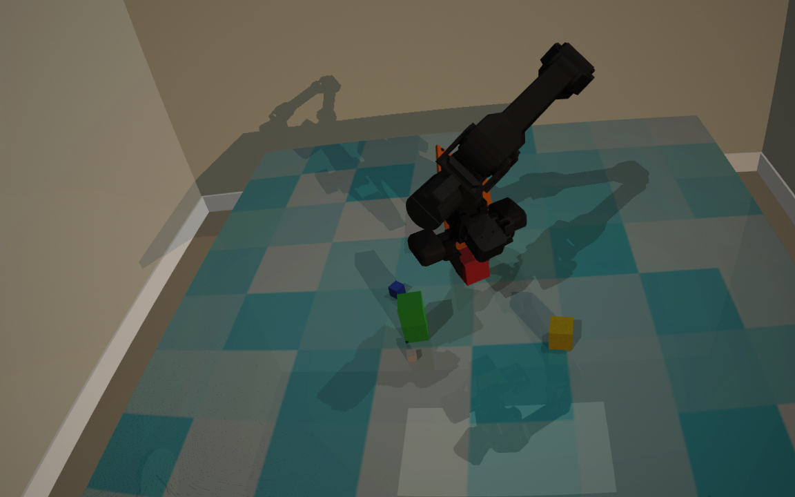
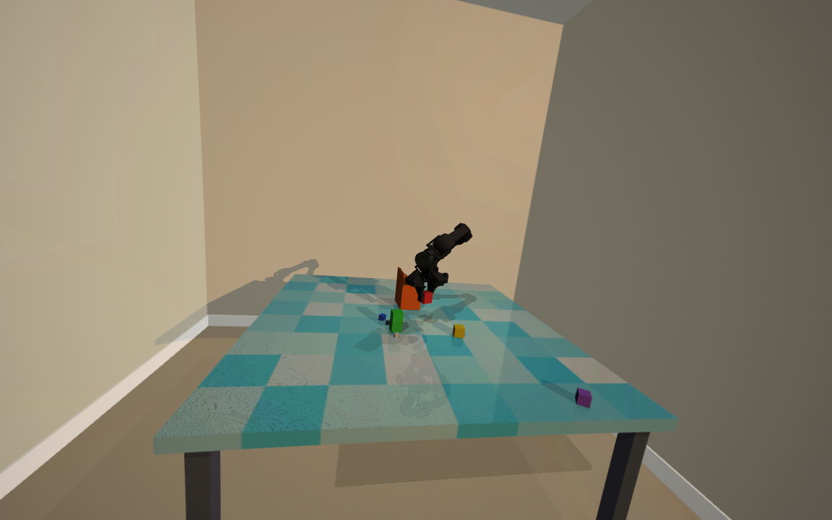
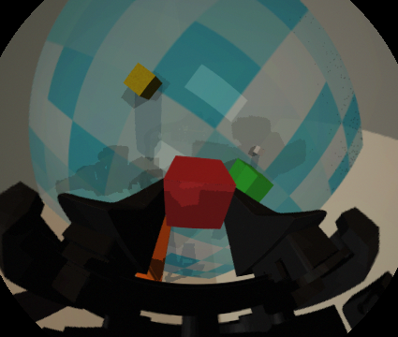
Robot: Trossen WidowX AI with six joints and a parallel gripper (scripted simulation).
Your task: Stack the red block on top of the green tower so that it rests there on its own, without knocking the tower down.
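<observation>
My gripper tip is 10 cm past the small blue cube, 15 cm to the left of it and 12 cm above it. The rest, counted from my gripper tip: purple cube (50 cm ahead, 34 cm to the left, 11 cm below); then yellow block (6 cm ahead, 14 cm to the left, 11 cm below); then red block (1 cm above).
</observation>
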